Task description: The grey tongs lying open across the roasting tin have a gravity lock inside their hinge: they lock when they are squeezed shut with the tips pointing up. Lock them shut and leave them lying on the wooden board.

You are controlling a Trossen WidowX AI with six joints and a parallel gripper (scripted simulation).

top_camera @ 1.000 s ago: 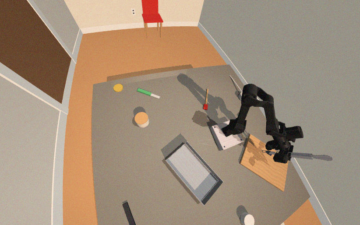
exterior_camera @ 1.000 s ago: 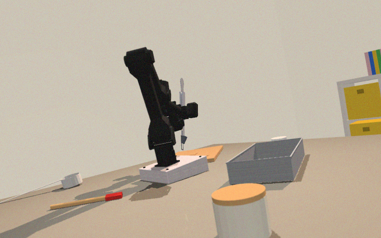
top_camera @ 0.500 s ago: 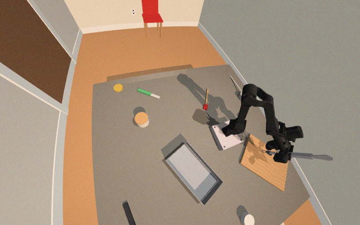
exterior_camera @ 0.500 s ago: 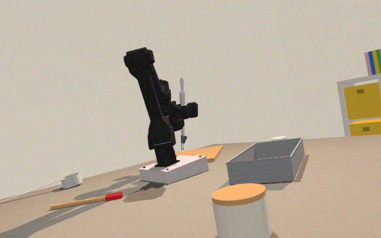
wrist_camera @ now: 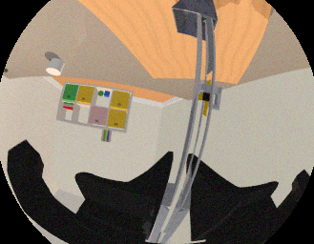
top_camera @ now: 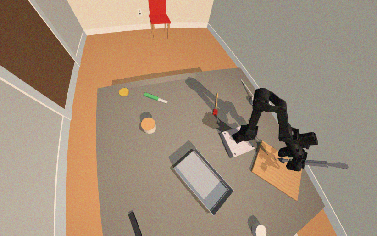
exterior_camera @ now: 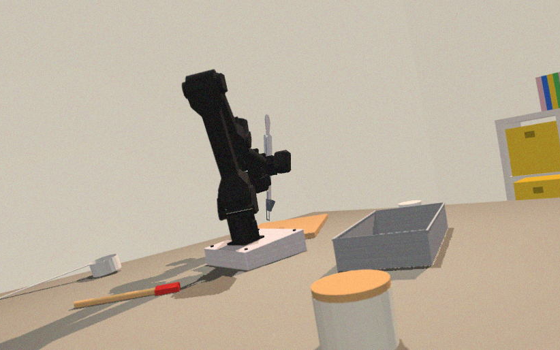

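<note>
Now: gripper tip 17 cm above the wooden board. From my gripper tip the other things lie so: grey roasting tin: 50 cm ahead, 19 cm to the right, 15 cm below; then red-tipped spatula: 18 cm ahead, 58 cm to the right, 18 cm below; then lidded white jar: 68 cm ahead, 59 cm to the right, 15 cm below.
</note>
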